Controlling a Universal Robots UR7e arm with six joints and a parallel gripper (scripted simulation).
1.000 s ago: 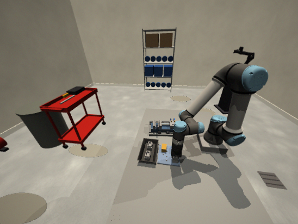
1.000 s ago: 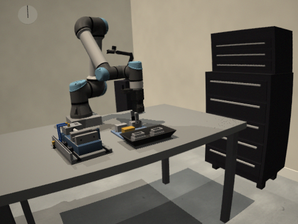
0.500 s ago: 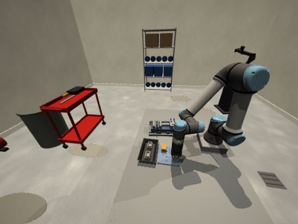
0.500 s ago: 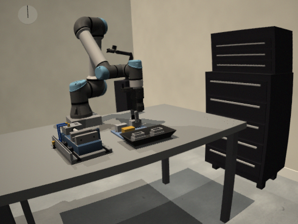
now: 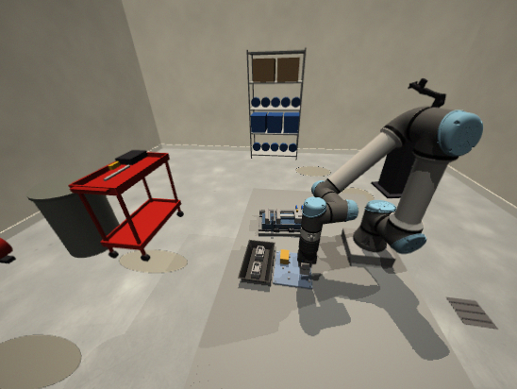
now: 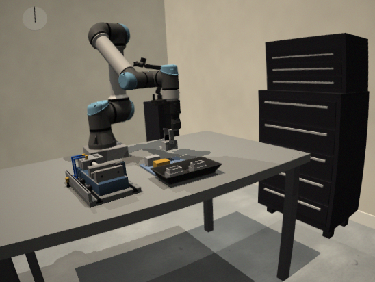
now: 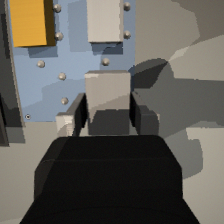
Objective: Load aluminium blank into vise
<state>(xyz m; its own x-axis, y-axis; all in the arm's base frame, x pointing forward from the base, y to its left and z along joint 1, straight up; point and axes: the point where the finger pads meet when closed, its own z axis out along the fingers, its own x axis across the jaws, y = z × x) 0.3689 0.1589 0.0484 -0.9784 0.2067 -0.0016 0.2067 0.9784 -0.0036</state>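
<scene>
My hand is 37 cm to the left of the vise, 7 cm above it and 4 cm short of it. The rest, counted from my hand: brass blank (11 cm to the right, 8 cm below, 7 cm ahead); then aluminium blank (3 cm below).
</scene>
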